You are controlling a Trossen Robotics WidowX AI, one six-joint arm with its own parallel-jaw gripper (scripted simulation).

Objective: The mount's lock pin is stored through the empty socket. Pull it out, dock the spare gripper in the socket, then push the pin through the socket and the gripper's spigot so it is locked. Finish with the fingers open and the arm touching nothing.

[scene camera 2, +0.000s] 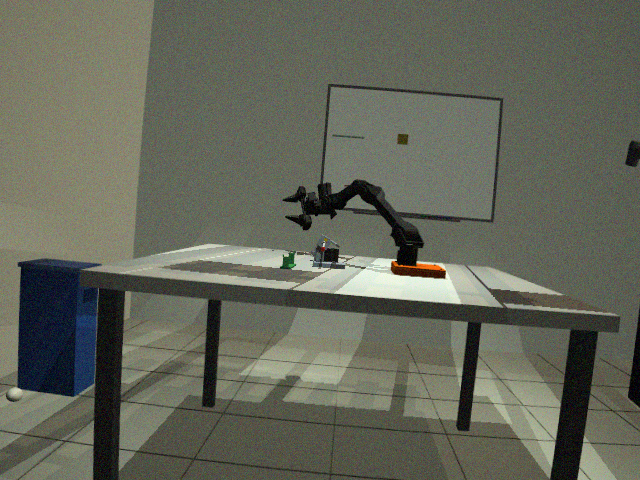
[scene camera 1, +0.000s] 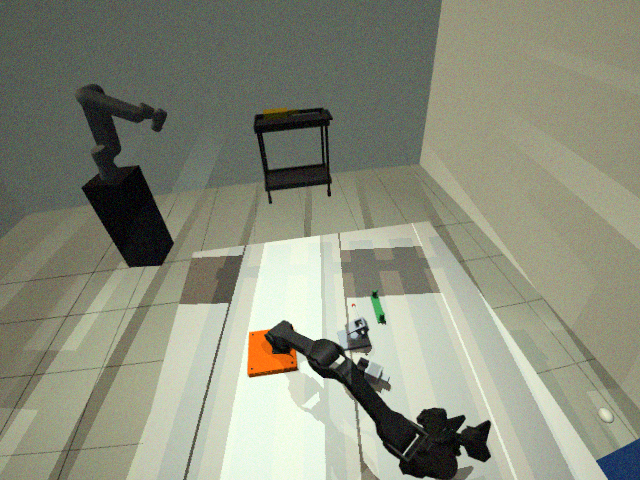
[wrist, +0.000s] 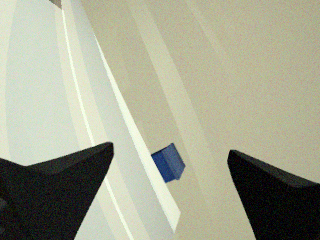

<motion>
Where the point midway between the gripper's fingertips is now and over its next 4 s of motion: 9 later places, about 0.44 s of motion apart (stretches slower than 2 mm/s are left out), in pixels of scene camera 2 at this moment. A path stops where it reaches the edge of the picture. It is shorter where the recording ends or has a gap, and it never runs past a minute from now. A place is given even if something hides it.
My gripper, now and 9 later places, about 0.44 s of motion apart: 284, 208; 264, 205; 260, 210; 306, 217; 321, 222; 322, 238; 321, 244; 321, 251; 322, 255; 322, 254
</motion>
